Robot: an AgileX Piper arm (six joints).
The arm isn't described. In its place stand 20 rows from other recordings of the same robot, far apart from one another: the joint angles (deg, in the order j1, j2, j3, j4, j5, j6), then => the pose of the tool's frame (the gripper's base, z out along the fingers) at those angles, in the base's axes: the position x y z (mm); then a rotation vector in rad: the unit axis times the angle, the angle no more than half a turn.
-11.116 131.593 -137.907 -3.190 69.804 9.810 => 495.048, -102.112, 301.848, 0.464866, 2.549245, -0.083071
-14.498 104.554 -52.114 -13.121 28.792 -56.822 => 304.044, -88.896, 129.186, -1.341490, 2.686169, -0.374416
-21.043 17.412 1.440 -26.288 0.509 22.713 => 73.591, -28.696, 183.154, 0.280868, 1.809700, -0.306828
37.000 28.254 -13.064 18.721 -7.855 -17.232 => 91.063, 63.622, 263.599, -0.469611, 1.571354, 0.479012
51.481 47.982 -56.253 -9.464 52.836 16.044 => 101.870, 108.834, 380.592, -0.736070, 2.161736, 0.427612
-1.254 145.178 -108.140 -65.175 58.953 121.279 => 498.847, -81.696, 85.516, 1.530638, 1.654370, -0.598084
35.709 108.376 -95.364 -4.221 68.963 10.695 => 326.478, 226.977, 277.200, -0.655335, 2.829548, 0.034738
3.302 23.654 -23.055 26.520 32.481 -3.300 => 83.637, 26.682, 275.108, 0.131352, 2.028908, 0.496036
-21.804 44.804 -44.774 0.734 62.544 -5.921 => 115.084, -44.925, 316.204, 0.360387, 2.559089, -0.163606
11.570 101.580 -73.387 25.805 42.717 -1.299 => 360.247, 101.182, 235.923, 0.059688, 2.708424, 0.562805
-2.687 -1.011 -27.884 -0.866 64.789 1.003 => -9.119, -0.818, 267.979, 0.069325, 2.109027, -0.035858
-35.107 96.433 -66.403 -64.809 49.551 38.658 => 248.270, -251.130, 261.423, 0.786668, 2.453813, -1.300949
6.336 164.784 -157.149 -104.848 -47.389 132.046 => 584.109, 129.992, 150.293, -0.323600, 1.900669, 1.061514
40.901 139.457 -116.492 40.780 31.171 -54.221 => 394.109, 382.102, 162.831, -1.296720, 1.942832, 0.602284
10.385 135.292 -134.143 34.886 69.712 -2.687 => 495.560, 140.449, 265.242, -0.179845, 2.634219, 0.874720
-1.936 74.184 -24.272 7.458 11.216 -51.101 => 204.056, -4.599, 168.305, -0.927889, 2.399090, -0.275210
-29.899 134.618 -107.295 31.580 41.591 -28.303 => 457.502, -226.573, 148.514, 0.453241, 2.485282, 0.234610
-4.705 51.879 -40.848 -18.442 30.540 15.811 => 179.238, -29.429, 312.646, 0.176969, 2.178867, -0.225040
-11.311 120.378 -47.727 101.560 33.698 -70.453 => 333.227, -16.208, 57.361, 0.798638, 2.485299, 0.887980
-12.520 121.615 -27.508 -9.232 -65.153 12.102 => 284.889, -49.692, 55.901, 0.264941, 1.972716, 0.096900
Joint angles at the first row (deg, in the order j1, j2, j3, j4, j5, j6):
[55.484, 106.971, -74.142, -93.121, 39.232, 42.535]
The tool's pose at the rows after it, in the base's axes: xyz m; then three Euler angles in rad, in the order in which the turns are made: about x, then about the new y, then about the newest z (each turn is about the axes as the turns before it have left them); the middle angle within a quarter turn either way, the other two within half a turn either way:
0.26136 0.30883 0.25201 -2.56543 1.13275 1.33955
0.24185 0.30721 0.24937 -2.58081 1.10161 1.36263
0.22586 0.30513 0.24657 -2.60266 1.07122 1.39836
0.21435 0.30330 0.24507 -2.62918 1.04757 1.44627
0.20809 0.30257 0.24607 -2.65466 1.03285 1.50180
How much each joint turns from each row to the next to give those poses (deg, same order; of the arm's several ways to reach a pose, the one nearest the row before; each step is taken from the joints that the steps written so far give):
[2.643, -2.316, 3.415, 1.795, 1.098, 0.452]
[2.487, -2.083, 3.069, 2.115, 0.911, 0.492]
[2.080, -1.669, 2.426, 2.363, 0.687, 0.500]
[1.559, -1.202, 1.490, 2.470, 0.685, 0.445]
[0.911, -0.706, 0.317, 2.407, 0.650, 0.301]

